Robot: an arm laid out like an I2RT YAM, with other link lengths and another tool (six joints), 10 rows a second.
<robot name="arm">
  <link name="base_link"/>
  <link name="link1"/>
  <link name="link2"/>
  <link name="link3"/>
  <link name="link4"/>
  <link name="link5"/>
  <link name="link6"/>
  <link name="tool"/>
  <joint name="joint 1" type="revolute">
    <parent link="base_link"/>
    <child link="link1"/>
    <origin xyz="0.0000 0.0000 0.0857"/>
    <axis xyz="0 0 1"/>
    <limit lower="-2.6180" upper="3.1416"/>
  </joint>
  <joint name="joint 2" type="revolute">
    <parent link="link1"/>
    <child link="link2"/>
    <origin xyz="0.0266 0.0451 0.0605"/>
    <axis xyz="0 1 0"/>
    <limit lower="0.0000" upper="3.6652"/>
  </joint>
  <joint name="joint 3" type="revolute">
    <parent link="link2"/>
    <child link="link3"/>
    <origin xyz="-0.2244 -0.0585 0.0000"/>
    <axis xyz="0 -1 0"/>
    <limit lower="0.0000" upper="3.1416"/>
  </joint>
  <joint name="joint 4" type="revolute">
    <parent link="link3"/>
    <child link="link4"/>
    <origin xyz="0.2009 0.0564 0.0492"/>
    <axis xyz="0 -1 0"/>
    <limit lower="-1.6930" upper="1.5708"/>
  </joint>
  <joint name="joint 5" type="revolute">
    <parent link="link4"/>
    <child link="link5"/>
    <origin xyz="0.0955 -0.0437 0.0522"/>
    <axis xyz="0 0 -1"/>
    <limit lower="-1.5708" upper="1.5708"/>
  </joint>
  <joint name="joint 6" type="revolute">
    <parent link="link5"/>
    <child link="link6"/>
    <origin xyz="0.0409 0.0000 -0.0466"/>
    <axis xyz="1 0 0"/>
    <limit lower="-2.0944" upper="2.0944"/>
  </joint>
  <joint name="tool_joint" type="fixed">
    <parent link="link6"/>
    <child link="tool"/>
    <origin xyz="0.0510 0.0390 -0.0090" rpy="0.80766 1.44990 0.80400"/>
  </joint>
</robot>
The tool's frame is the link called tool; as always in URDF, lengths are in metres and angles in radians.
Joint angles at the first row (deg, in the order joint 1, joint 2, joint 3, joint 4, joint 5, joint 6):
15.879 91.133 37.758 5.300 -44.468 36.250
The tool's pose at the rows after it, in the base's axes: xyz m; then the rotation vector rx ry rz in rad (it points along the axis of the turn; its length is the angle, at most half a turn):
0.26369 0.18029 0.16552 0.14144 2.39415 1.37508
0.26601 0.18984 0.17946 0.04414 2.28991 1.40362
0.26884 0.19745 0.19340 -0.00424 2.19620 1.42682
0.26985 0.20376 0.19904 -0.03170 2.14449 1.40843
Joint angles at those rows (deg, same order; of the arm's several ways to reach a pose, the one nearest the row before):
18.065 91.111 37.757 11.749 -44.533 37.889
19.595 91.111 37.756 18.373 -44.555 37.955
20.841 91.109 37.757 24.577 -43.943 39.397
22.087 91.131 37.757 27.681 -41.867 39.353

